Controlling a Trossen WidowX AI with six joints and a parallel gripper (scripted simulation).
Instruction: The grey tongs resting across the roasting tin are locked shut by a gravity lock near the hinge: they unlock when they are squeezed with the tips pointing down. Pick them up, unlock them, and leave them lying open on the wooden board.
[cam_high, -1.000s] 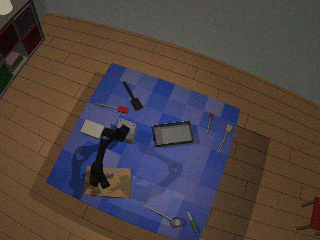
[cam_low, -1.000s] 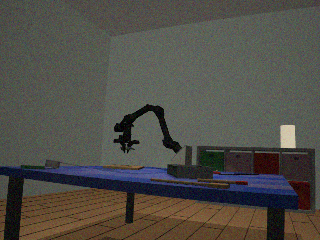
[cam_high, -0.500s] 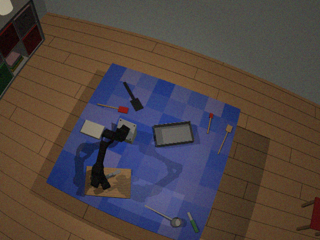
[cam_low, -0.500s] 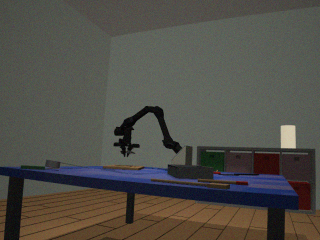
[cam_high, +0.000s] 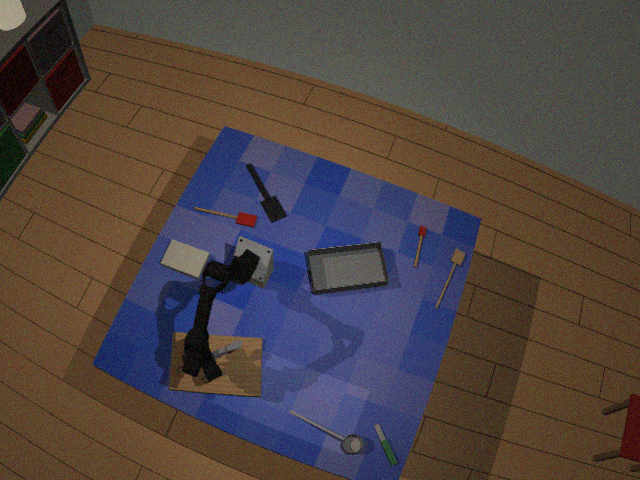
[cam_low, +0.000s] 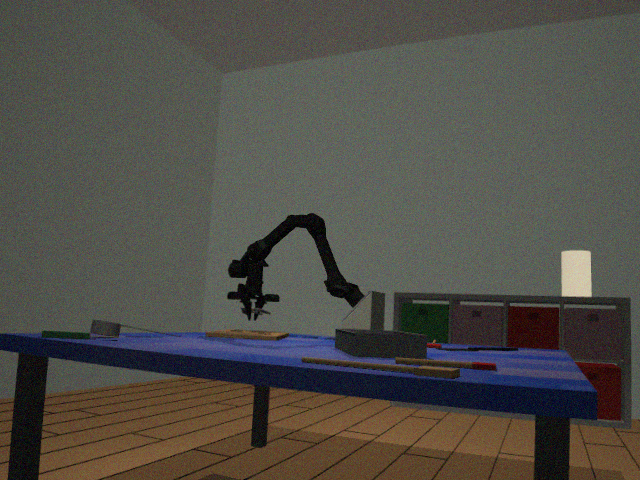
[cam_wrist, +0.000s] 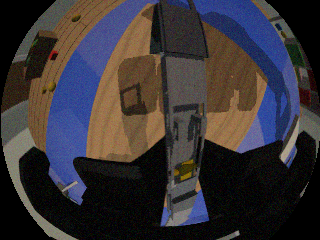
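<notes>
My gripper tip is 50 mm above the wooden board, 20 mm to the right of it and 20 mm short of it. The rest, counted from my gripper tip: white block 330 mm behind, 320 mm to the left, 50 mm below; then red spatula 600 mm to the left, 280 mm behind, 50 mm below; then grey roasting tin 640 mm to the left, 260 mm ahead, 30 mm below.
</notes>
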